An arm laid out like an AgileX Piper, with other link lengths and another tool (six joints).
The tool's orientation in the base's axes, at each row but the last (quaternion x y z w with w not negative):
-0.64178 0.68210 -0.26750 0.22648
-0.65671 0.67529 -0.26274 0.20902
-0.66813 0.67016 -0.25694 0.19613
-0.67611 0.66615 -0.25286 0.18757
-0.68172 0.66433 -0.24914 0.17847
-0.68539 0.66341 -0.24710 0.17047
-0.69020 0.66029 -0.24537 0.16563
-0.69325 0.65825 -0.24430 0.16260
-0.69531 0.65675 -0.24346 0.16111
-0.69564 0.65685 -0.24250 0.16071
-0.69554 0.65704 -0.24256 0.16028
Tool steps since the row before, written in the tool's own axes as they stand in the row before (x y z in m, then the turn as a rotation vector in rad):
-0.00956 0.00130 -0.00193 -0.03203 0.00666 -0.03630
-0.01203 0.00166 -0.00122 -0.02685 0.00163 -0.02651
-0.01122 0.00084 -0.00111 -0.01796 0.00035 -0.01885
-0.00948 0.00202 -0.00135 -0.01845 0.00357 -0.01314
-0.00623 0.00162 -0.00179 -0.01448 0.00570 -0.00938
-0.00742 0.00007 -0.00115 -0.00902 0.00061 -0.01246
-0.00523 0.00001 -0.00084 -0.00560 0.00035 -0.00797
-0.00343 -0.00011 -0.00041 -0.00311 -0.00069 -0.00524
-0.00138 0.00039 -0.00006 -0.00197 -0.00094 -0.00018
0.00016 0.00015 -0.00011 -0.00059 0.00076 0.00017
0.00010 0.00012 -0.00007 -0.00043 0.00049 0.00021
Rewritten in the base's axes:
-0.00154 0.00971 0.00027 -0.02634 0.03484 0.02191
-0.00145 0.01209 -0.00086 -0.01655 0.02889 0.01782
-0.00100 0.01125 -0.00053 -0.01116 0.01944 0.01325
-0.00228 0.00947 -0.00098 -0.01037 0.01931 0.00673
-0.00231 0.00627 -0.00012 -0.00997 0.01492 0.00286
-0.00069 0.00748 0.00007 -0.00752 0.01010 0.00886
-0.00052 0.00527 0.00006 -0.00478 0.00629 0.00571
-0.00018 0.00345 -0.00003 -0.00237 0.00364 0.00433
-0.00038 0.00134 -0.00034 0.00065 0.00205 0.00041
-0.00018 -0.00016 0.00003 -0.00055 0.00050 -0.00063
-0.00014 -0.00010 0.00001 -0.00030 0.00036 -0.00049

